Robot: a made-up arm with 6 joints. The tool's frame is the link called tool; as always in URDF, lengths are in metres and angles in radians. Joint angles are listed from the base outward. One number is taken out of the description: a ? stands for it. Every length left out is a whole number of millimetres.
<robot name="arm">
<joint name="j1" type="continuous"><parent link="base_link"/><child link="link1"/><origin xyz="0 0 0.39" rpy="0 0 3.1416"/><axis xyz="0 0 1"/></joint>
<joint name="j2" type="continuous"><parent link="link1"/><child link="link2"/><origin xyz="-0.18 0 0" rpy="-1.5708 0 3.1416"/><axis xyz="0 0 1"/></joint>
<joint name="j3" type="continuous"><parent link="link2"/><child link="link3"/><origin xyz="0 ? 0" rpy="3.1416 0 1.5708"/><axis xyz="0 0 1"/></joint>
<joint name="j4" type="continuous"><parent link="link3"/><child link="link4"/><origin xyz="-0.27 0.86 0" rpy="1.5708 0 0"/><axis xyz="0 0 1"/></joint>
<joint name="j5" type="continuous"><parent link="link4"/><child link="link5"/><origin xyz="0 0 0" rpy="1.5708 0 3.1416"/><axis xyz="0 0 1"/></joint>
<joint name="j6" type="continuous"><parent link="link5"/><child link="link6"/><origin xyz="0 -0.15 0" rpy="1.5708 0 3.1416"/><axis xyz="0 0 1"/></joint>
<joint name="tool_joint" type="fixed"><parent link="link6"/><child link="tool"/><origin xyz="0 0 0" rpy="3.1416 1.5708 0"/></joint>
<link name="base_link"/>
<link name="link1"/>
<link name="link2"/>
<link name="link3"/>
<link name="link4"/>
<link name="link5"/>
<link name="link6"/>
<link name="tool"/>
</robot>
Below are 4 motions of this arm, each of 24 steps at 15 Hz.
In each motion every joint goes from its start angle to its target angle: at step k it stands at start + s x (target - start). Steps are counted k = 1, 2, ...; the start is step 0. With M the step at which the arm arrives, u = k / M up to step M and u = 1 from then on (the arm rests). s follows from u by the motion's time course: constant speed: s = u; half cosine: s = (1 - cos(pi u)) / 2; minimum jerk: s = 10 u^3 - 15 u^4 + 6 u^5.
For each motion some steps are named. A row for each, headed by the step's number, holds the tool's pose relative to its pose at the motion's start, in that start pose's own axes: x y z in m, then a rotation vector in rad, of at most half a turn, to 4 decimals.
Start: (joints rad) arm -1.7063 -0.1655 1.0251 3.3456 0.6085 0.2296
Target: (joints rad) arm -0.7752 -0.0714 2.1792 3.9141 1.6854 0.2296
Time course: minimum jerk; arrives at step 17
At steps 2, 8, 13, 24:
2: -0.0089 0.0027 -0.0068 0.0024 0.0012 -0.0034
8: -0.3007 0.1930 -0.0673 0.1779 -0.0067 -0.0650
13: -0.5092 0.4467 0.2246 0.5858 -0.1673 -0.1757
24: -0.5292 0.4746 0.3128 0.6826 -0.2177 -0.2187

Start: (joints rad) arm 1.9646 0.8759 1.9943 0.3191 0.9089 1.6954
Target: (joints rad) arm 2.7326 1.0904 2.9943 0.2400 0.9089 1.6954
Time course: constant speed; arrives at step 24
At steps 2, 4, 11, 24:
2: 0.0290 -0.0762 0.0415 0.0435 0.0569 -0.0637
4: 0.0538 -0.1558 0.0749 0.0856 0.1169 -0.1257
11: 0.1015 -0.4486 0.1323 0.2199 0.3497 -0.3280
24: 0.0015 -0.9679 0.0588 0.4019 0.8638 -0.6313

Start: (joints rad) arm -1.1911 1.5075 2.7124 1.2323 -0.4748 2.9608
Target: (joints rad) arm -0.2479 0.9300 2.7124 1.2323 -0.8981 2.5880
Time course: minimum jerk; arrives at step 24
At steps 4, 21, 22, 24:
4: -0.0103 0.0014 -0.0556 0.0482 0.0026 -0.0014
21: -0.3046 0.6570 -0.9663 1.3864 -0.2101 -0.1704
22: -0.3060 0.6679 -0.9686 1.4017 -0.2161 -0.1738
24: -0.3067 0.6730 -0.9696 1.4088 -0.2189 -0.1754

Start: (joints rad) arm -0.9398 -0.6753 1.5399 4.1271 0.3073 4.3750
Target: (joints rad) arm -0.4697 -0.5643 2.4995 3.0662 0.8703 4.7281
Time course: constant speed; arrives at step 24
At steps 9, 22, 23, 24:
9: -0.1056 0.0385 -0.3313 0.4684 0.0988 0.0440
22: -0.3999 0.2139 -0.6861 1.0139 0.0019 -0.0821
23: -0.4287 0.2304 -0.7052 1.0439 -0.0133 -0.1045
24: -0.4584 0.2471 -0.7230 1.0715 -0.0291 -0.1286

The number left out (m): -1.16
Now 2 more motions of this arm.
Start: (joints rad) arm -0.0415 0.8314 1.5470 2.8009 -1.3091 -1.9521
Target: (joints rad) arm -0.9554 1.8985 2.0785 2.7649 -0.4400 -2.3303
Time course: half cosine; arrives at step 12
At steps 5, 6, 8, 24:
5: -0.3459 -0.2718 -0.7337 -0.2377 0.1483 0.3809
6: -0.4424 -0.4753 -0.9664 -0.3286 0.2457 0.4780
8: -0.5972 -0.9957 -1.3141 -0.5040 0.4894 0.5959
24: -0.7264 -1.6204 -1.4755 -0.6636 0.7876 0.6072

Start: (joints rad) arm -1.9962 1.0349 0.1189 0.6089 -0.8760 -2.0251
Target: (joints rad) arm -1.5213 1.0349 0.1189 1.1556 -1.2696 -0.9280
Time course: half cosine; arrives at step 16
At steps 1, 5, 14, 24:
1: -0.0038 -0.0002 -0.0070 -0.0180 -0.0058 0.0004
5: -0.0890 -0.0128 -0.1607 -0.4079 -0.1416 -0.0013
14: -0.3836 -0.1702 -0.6822 -1.5959 -0.7428 -0.2026
24: -0.3984 -0.1833 -0.7082 -1.6466 -0.7794 -0.2238

